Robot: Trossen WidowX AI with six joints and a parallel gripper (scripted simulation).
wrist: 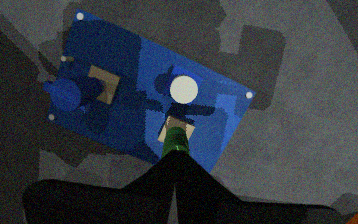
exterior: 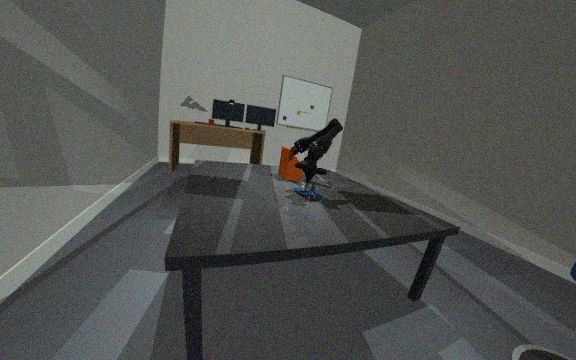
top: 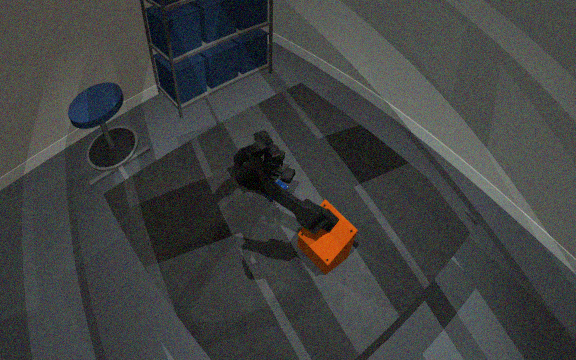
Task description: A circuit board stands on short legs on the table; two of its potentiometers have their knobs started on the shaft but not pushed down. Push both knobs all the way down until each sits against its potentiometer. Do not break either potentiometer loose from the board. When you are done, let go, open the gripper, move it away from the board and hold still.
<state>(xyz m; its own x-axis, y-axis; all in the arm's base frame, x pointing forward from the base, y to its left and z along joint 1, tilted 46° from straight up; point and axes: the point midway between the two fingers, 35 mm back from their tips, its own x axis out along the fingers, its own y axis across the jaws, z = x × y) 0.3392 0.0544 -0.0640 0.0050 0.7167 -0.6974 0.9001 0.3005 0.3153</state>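
My gripper tip is now 2 cm above the green knob. Round my gripper tip: blue knob: 7 cm ahead, 1 cm below.
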